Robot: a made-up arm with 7 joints. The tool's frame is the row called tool. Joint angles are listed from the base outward.
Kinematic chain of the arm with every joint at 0, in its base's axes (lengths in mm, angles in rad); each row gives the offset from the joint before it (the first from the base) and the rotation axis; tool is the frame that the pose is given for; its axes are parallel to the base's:
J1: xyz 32 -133 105 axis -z
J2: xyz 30 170 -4 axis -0.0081 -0.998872 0.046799
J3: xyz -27 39 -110 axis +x
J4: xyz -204 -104 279 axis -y
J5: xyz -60 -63 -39 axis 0.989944 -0.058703 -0.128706
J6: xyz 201 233 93 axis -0.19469 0.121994 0.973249
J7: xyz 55 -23 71 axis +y
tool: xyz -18 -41 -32
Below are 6 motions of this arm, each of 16 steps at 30 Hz.
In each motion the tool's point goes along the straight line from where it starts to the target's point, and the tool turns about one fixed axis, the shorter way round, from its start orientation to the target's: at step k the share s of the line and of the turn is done. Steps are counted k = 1, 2, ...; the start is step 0. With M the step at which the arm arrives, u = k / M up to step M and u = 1 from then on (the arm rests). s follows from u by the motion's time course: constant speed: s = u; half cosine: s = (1 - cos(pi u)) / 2; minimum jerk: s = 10 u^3 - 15 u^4 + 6 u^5.
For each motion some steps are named. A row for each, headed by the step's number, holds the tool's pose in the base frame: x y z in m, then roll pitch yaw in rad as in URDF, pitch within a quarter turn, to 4 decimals.
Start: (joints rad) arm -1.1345 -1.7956 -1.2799 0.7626 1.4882 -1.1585 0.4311
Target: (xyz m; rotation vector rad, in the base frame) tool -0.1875 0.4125 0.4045 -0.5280 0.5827 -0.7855
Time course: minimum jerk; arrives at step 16
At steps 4, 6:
4: -0.2647 0.4524 0.2979 -1.7975 0.9463 -1.4799
6: -0.2500 0.4447 0.3183 -1.4983 0.8635 -1.2710

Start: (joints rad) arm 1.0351 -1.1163 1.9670 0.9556 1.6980 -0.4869 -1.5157
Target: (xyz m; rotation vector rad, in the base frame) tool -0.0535 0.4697 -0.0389 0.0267 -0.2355 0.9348
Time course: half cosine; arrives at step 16
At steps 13, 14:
13: -0.0749 0.4624 -0.0357 -0.0724 -0.1615 0.9724
14: -0.0632 0.4664 -0.0374 -0.0772 -0.1902 0.9588

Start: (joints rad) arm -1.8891 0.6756 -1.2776 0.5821 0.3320 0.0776 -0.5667
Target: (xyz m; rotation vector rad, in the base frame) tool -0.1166 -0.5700 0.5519 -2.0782 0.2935 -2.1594
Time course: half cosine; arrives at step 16
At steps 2, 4, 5, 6, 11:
2: -0.5474 -0.4878 0.0966 -1.8752 -0.6009 -2.8390
4: -0.4989 -0.4970 0.1479 -1.7893 -0.6644 -2.7322
5: -0.4650 -0.5035 0.1838 -1.7320 -0.7130 -2.6585
6: -0.4262 -0.5109 0.2247 -1.6696 -0.7722 -2.5750
11: -0.2161 -0.5510 0.4467 -1.4127 -1.1456 -2.0979

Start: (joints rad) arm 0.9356 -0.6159 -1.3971 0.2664 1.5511 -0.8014 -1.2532
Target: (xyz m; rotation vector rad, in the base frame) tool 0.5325 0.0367 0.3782 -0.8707 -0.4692 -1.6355
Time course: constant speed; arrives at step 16
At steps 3, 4, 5, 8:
3: 0.5226 0.0928 0.3974 0.0239 -0.8404 -1.7205
4: 0.5234 0.0885 0.3959 0.0046 -0.8415 -1.7159
5: 0.5241 0.0842 0.3945 -0.0146 -0.8426 -1.7112
8: 0.5264 0.0713 0.3900 -0.0726 -0.8454 -1.6968

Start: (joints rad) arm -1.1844 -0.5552 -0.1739 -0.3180 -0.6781 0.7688 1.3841
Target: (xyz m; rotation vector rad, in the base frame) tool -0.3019 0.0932 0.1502 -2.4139 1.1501 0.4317
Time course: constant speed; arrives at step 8
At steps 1, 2, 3, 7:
1: -0.3094 0.0116 0.1703 2.9798 0.4768 -0.9308
2: -0.3083 0.0233 0.1674 3.0427 0.4778 -0.9152
3: -0.3073 0.0349 0.1646 3.1056 0.4780 -0.8995
7: -0.3030 0.0815 0.1531 -2.9264 0.4700 -0.8378

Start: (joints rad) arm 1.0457 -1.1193 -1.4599 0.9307 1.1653 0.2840 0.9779
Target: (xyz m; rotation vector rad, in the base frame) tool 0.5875 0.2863 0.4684 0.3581 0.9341 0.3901
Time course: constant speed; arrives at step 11
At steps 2, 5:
2: 0.6863 0.1353 0.4464 1.1679 0.9666 1.0899
5: 0.6534 0.1856 0.4537 0.9870 0.9162 0.9420

